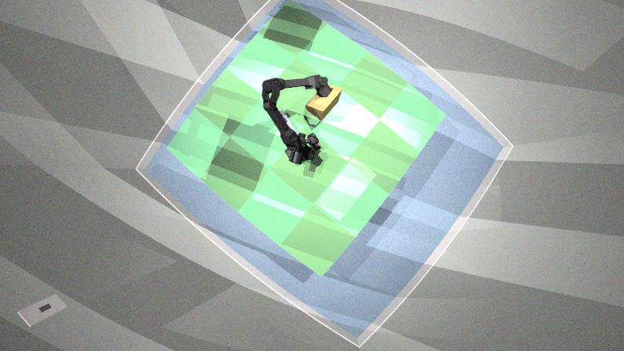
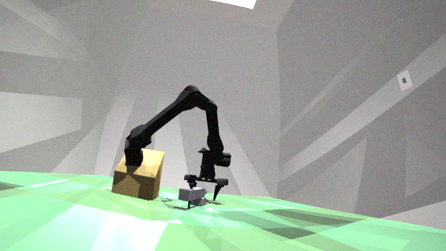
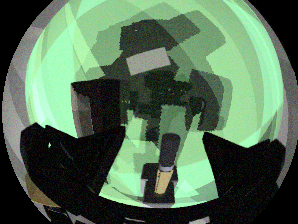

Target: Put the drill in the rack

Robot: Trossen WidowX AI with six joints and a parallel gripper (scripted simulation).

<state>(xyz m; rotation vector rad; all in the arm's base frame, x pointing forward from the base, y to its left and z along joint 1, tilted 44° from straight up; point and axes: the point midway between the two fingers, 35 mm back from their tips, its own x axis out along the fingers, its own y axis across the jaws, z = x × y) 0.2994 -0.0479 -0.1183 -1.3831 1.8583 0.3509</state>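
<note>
Right now the grey-tan rack is 6 cm behind my gripper tip and 5 cm to the left of it. Also, from my gripper tip: light grey shape: 6 cm behind, 14 cm to the right, 3 cm above; then thin dark stem: 8 cm behind, 17 cm to the right, 4 cm above.
</note>
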